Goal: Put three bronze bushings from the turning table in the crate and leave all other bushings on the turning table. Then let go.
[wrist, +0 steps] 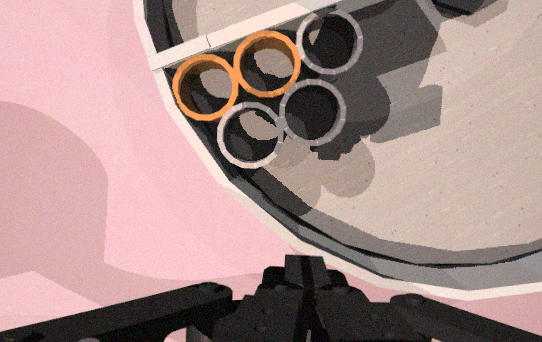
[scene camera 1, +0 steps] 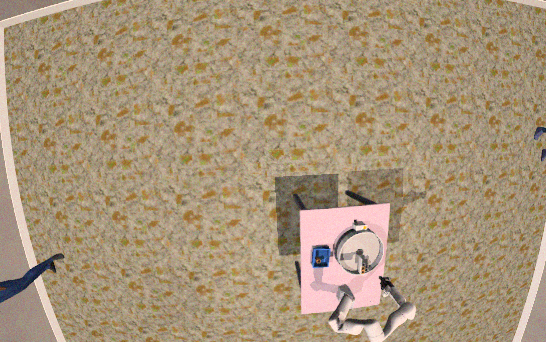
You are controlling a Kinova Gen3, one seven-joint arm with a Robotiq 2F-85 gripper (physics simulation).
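Pixels of known places: gripper, fingertip midpoint: point(wrist: 301, 281) point(scene camera 1: 379, 276); arm's base, origin of the base link: point(scene camera 1: 347, 299).
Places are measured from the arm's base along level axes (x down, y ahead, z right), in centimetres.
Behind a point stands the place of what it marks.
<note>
My gripper point(scene camera 1: 384, 281) @(z 18.3, x -8.9, y 32.8 cm) point(wrist: 301, 281) @(z 18.3, x -8.9, y 32.8 cm) is shut and empty, just outside the front-right rim of the turning table point(scene camera 1: 372, 245) @(z 15.7, x 5.0, y 53.8 cm) point(wrist: 450, 195) @(z 19.3, x 5.1, y 43.4 cm). In the wrist view, two bronze bushings point(wrist: 183, 89) @(z 8.9, x 2.7, y 27.9 cm) point(wrist: 267, 35) @(z 7.2, x 1.3, y 33.6 cm) stand upright against a pale straight bar. Three grey bushings point(wrist: 331, 71) @(z 10.0, x 1.2, y 36.7 cm) point(wrist: 312, 141) @(z 13.7, x 1.2, y 34.8 cm) point(wrist: 250, 164) @(z 14.2, x 1.3, y 31.0 cm) stand beside them, one by the rim. In the scene view this cluster is small, at the turning table's front. The blue crate point(scene camera 1: 325, 258) @(z -24.3, x 9.8, y 37.0 cm) stands left of the turning table, with a bronze bushing point(scene camera 1: 318, 260) @(z -31.0, x 8.8, y 35.4 cm) inside. The crate does not show in the wrist view.
The pale bar point(wrist: 185, 52) @(z 7.2, x 0.7, y 28.8 cm) reaches inward from the rim over the turning table. A small white box point(scene camera 1: 359, 226) @(z -0.8, x 4.9, y 71.7 cm) stands at the turning table's back edge. All stand on a pink table point(scene camera 1: 320, 225) @(z -33.7, x 10.3, y 68.8 cm). The turning table's raised wall lies between my gripper and the bushings.
</note>
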